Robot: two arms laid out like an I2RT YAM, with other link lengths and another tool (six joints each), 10 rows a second.
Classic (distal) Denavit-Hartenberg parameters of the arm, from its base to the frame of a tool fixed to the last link. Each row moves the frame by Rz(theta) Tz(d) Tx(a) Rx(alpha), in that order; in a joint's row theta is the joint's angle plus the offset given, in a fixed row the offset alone. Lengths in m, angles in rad.
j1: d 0.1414  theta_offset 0  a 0.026  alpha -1.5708
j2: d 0  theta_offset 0  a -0.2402  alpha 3.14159
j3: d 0  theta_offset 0.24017  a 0.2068  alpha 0
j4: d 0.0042  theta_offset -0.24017  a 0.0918  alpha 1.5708
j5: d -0.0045  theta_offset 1.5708  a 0  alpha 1.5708
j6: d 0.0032  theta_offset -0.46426  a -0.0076  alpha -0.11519
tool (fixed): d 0.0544  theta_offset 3.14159  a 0  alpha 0
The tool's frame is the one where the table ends.
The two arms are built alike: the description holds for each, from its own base.
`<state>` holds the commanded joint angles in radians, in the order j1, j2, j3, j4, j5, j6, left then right.
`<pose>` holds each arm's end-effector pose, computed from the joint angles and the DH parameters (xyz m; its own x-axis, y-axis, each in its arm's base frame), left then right.
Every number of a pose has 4 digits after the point.
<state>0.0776 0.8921 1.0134 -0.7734 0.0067 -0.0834 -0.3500 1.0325 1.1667 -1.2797 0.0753 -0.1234</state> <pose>0.1838 0.0129 0.3072 -0.3767 0.8270 -0.4173 0.5669 0.5621 0.6022 0.1412 -0.0576 0.2854 -0.1656 0.9439 -0.2858 0.9532 0.2275 0.1990</pose>
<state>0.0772 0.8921 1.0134 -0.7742 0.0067 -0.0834 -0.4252 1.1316 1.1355 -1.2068 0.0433 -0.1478</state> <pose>0.1837 0.0129 0.3071 -0.3767 0.8271 -0.4171 0.5676 0.5619 0.6017 0.1564 -0.0753 0.2679 -0.1395 0.9608 -0.2397 0.9700 0.1813 0.1622</pose>
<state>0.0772 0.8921 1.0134 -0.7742 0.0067 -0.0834 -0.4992 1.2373 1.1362 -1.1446 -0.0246 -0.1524</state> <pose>0.1837 0.0129 0.3071 -0.3767 0.8271 -0.4171 0.5676 0.5619 0.6017 0.1711 -0.0935 0.2543 -0.0963 0.9815 -0.1657 0.9788 0.1237 0.1634</pose>
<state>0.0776 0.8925 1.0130 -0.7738 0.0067 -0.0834 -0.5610 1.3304 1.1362 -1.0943 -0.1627 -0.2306</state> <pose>0.1838 0.0129 0.3070 -0.3772 0.8270 -0.4170 0.5676 0.5622 0.6015 0.1829 -0.1068 0.2406 -0.1467 0.9874 -0.0589 0.9668 0.1558 0.2026</pose>
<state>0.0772 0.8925 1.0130 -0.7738 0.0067 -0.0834 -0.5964 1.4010 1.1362 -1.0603 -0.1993 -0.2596</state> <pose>0.1838 0.0129 0.3070 -0.3768 0.8271 -0.4170 0.5678 0.5619 0.6015 0.1894 -0.1181 0.2286 -0.1488 0.9887 -0.0172 0.9687 0.1493 0.1981</pose>
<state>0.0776 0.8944 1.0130 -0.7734 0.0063 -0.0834 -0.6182 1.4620 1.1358 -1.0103 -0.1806 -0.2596</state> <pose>0.1841 0.0130 0.3067 -0.3781 0.8269 -0.4163 0.5684 0.5623 0.6007 0.1961 -0.1301 0.2174 -0.1232 0.9921 -0.0229 0.9761 0.1253 0.1778</pose>
